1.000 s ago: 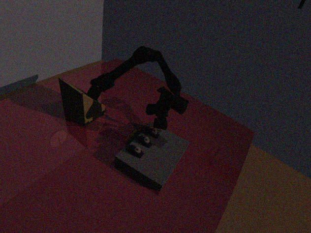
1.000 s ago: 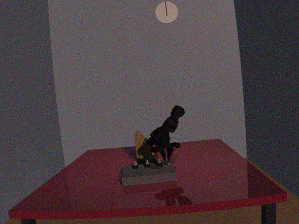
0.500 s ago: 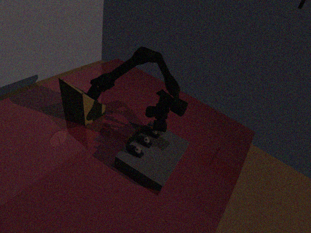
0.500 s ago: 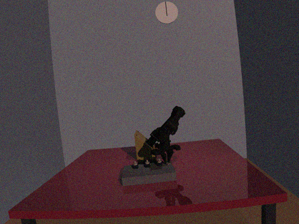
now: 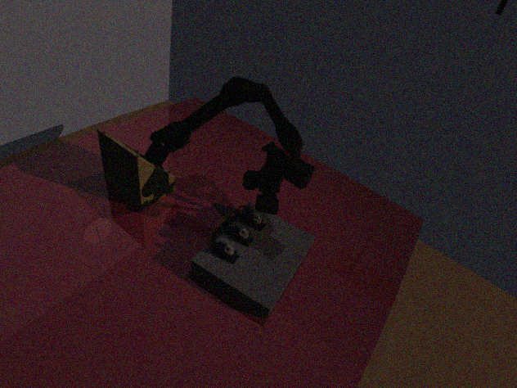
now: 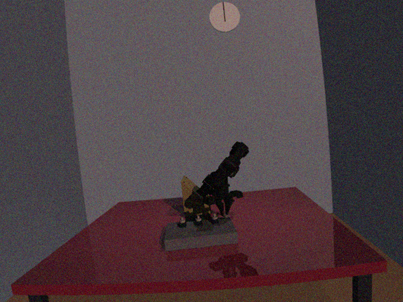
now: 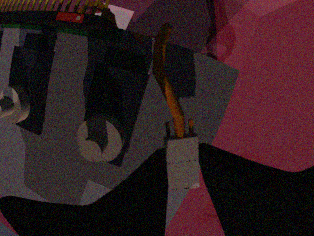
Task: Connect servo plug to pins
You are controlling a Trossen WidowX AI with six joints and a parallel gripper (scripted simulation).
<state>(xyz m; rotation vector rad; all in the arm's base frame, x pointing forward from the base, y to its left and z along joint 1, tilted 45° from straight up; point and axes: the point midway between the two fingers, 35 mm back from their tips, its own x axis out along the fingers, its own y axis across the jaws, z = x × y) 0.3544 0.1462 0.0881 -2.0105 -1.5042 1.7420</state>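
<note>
Now: gripper tip 4 cm past the red mark and 9 cm to the left of it. Round my gripper tip: grey holder 12 cm ahead, 10 cm to the right, 5 cm below.
</note>
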